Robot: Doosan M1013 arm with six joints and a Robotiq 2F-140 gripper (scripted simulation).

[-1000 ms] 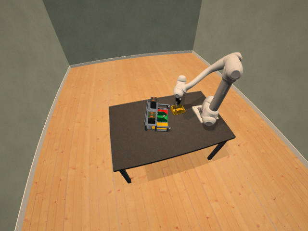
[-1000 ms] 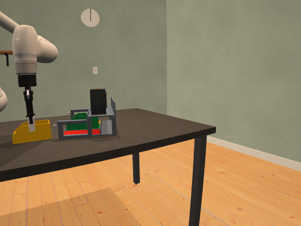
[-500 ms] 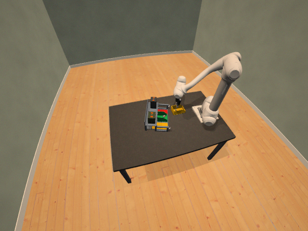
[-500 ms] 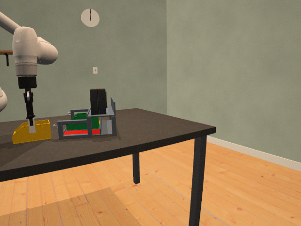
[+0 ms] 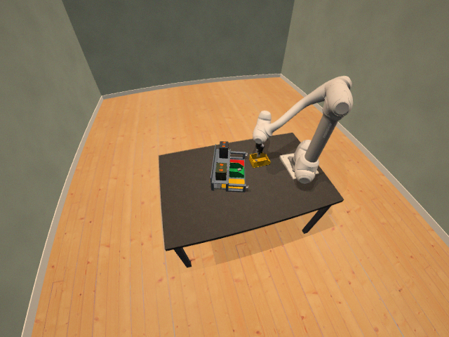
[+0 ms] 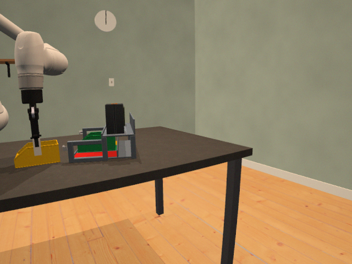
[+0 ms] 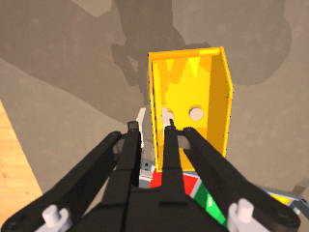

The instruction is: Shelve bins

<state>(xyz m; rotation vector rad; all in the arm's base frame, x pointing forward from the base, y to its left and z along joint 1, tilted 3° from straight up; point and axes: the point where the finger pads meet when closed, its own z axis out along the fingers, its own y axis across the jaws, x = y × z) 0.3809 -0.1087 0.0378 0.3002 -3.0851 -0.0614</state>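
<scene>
The yellow bin is 1 cm behind my hand, 5 cm to the left of it and 4 cm below it. The rest, counted from my hand: green bin: 24 cm ahead, 16 cm to the left, 3 cm below.
</scene>
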